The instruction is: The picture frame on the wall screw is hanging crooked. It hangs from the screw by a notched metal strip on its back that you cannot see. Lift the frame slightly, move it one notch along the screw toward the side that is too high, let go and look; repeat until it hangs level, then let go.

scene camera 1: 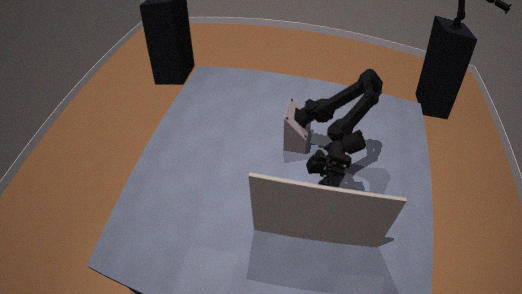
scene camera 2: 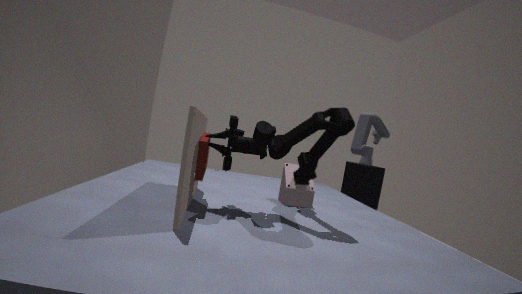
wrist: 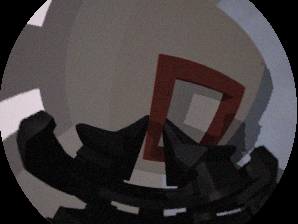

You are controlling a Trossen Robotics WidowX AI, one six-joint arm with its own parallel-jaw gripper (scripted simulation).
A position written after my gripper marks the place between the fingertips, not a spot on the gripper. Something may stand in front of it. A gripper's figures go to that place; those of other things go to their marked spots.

Labels:
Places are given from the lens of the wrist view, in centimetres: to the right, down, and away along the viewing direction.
my gripper (wrist: 156, 119): 1, 1, 10
picture frame (wrist: 202, 102): 8, -1, 9

